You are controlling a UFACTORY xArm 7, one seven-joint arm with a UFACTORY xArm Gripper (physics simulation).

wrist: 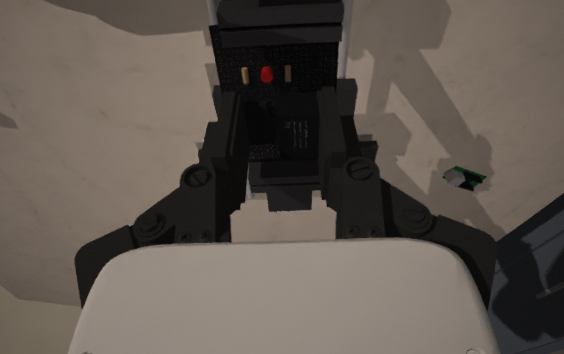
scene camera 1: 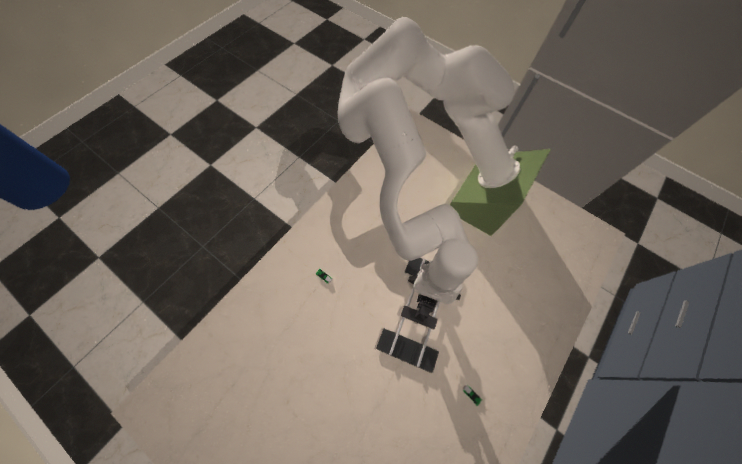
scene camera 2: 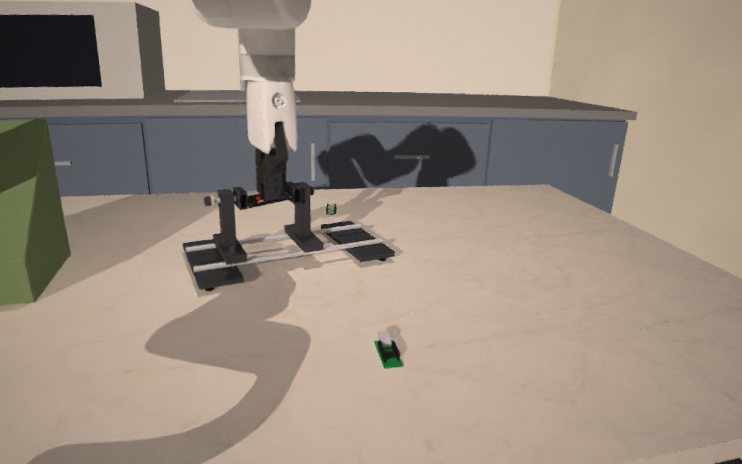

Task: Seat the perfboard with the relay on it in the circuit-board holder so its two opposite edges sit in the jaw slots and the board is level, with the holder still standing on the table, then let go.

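Frame: origin at the arm's base, x down, y left, z ahead, level; centimetres.
Where they show: gripper, between the fingertips: [wrist: 280, 114] [scene camera 1: 429, 294] [scene camera 2: 271, 195]; arm's base, origin of its link: [scene camera 1: 498, 174].
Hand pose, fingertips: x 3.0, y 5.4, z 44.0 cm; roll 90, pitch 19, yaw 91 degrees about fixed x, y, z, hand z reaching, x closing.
Things, the pixels of their top centre, and the offset from my fingertips.
- black perfboard, centre of its top: [wrist: 279, 132] [scene camera 2: 266, 183] [scene camera 1: 430, 290] dx -1.9, dy -0.3, dz -0.6 cm
- circuit-board holder, centre of its top: [wrist: 288, 169] [scene camera 2: 285, 185] [scene camera 1: 427, 302] dx -1.3, dy +0.9, dz +2.2 cm
- black relay, centre of its top: [wrist: 299, 142] dx -1.9, dy +0.7, dz -0.3 cm
The black perfboard [scene camera 2: 254, 202] [wrist: 305, 62], with a red part and two tan parts on it, lies between the two jaws of the circuit-board holder [scene camera 1: 407, 350] [scene camera 2: 227, 221] [wrist: 280, 12]. It looks about level in scene camera 2. Its far edge meets the far jaw and its near edge is at the near jaw; whether both edges are inside the slots is too dark to tell. The holder stands on the table. My gripper [scene camera 2: 271, 192] [wrist: 280, 114] points down over the board, shut on the black relay [wrist: 300, 132]. In scene camera 1 the arm hides much of the board.
A small green board with a grey-white part [scene camera 1: 323, 275] [scene camera 2: 389, 354] lies to one side of the holder. Another small green board [scene camera 1: 472, 395] [scene camera 2: 331, 209] [wrist: 465, 178] lies on the other side. A green block [scene camera 1: 489, 213] [scene camera 2: 21, 218] is under the arm's base. Blue-grey cabinets [scene camera 2: 404, 147] stand behind the table.
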